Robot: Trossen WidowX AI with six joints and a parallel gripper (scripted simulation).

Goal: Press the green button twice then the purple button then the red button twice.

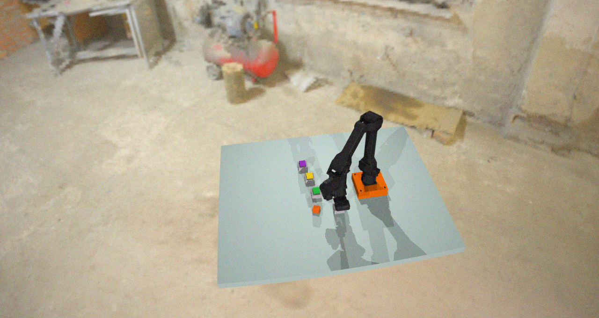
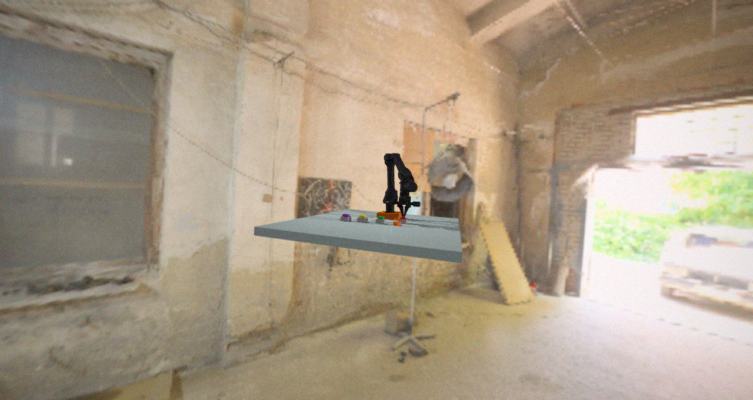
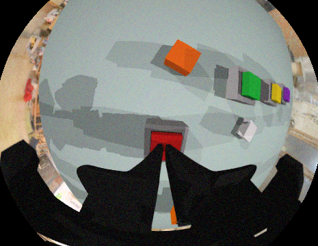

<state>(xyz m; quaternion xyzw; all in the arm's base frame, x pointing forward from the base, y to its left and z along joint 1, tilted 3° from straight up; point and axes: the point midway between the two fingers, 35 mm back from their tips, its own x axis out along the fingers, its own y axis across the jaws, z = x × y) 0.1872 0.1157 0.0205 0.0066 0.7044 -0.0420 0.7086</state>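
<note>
Now: the red button 10 mm below my gripper tip. Also, from my gripper tip: green button (80 mm ahead, 120 mm to the right); then white block (10 mm ahead, 160 mm to the right, 20 mm below); then orange block (100 mm ahead, 20 mm to the right, 20 mm below).
</note>
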